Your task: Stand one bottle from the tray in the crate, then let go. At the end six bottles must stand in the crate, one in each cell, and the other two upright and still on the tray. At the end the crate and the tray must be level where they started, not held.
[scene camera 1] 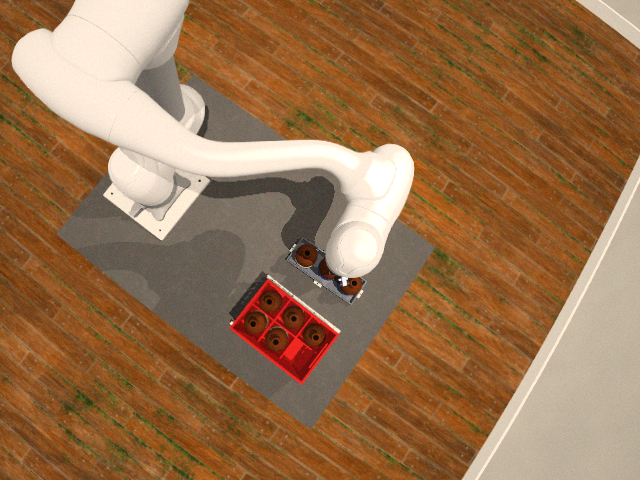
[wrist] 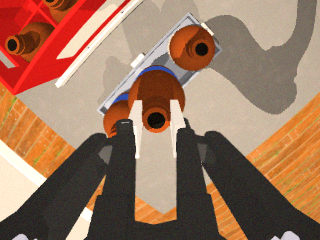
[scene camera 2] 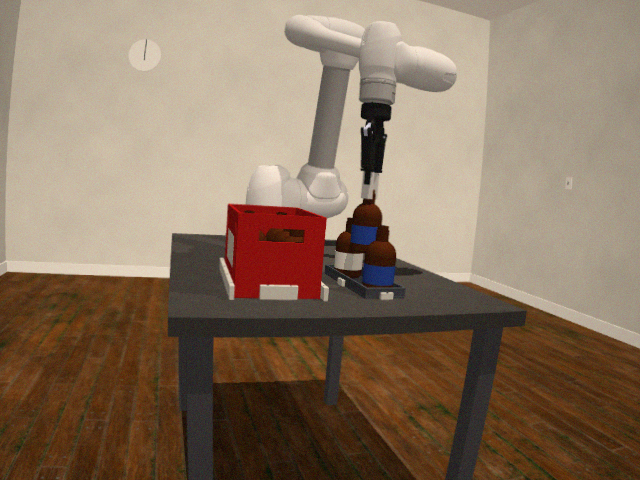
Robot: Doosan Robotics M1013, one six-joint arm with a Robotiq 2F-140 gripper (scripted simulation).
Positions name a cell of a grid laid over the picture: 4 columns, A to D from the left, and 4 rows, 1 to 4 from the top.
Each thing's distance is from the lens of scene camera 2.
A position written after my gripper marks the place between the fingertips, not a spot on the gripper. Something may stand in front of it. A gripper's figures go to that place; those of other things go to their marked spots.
my gripper (scene camera 2: C2): 118 cm
red crate (scene camera 2: B3): 98 cm
dark tray (scene camera 2: C3): 111 cm
The marked spots on the red crate and the dark tray are 26 cm apart.
